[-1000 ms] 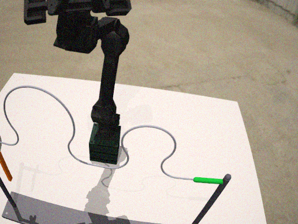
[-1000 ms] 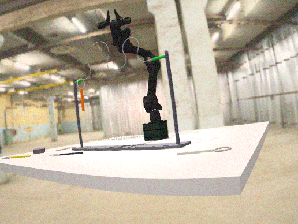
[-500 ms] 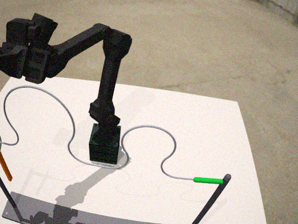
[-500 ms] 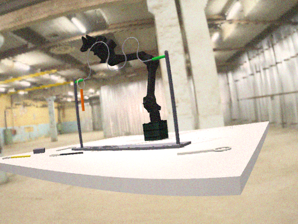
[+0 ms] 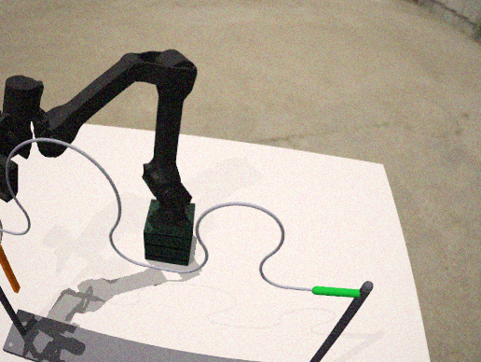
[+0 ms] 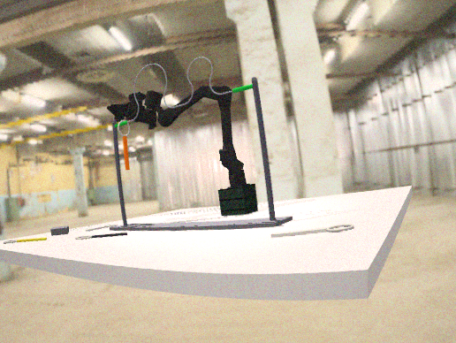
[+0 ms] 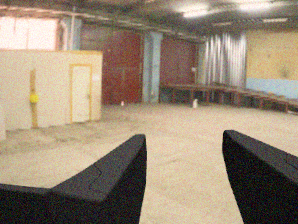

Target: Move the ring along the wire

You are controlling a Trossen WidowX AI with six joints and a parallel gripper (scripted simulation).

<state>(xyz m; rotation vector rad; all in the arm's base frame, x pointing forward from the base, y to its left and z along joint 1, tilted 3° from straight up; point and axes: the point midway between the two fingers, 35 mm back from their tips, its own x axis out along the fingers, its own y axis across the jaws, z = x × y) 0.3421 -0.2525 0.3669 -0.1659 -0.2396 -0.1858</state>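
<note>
My gripper tip is now 1 cm past the orange-handled ring, 7 cm to the right of it and 14 cm above it. From my gripper tip the other things lie so: grey block: 17 cm ahead, 20 cm to the right, 45 cm below; pale ring tool: 11 cm ahead, 82 cm to the left, 46 cm below; yellow-handled ring tool: 38 cm ahead, 13 cm to the right, 46 cm below.
</note>
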